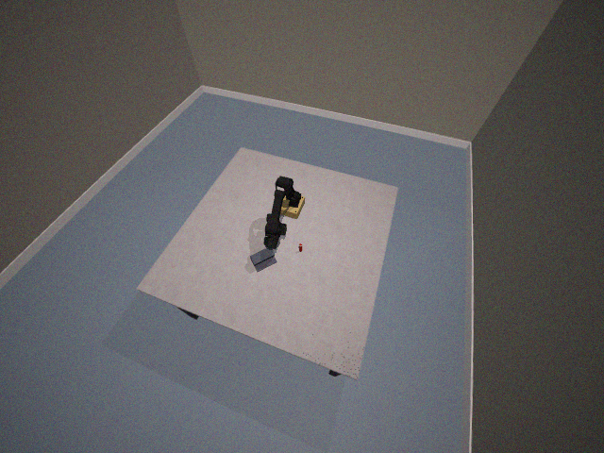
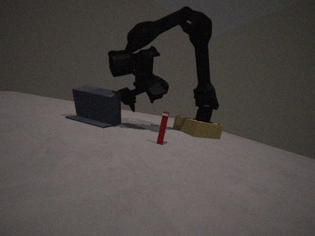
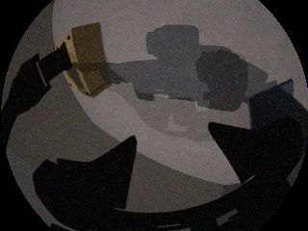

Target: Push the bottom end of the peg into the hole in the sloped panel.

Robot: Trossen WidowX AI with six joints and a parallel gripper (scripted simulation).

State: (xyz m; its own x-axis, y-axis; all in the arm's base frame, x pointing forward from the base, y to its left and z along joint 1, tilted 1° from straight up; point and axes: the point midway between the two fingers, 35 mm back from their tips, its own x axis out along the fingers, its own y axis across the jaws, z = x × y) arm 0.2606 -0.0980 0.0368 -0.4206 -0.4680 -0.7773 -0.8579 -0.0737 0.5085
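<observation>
Now: the red peg 60 mm ahead of my gripper tip, 230 mm to the left of it and 20 mm below it. Also, from my gripper tip: grey-blue sloped panel (170 mm ahead, 20 mm to the left, 30 mm below).
</observation>
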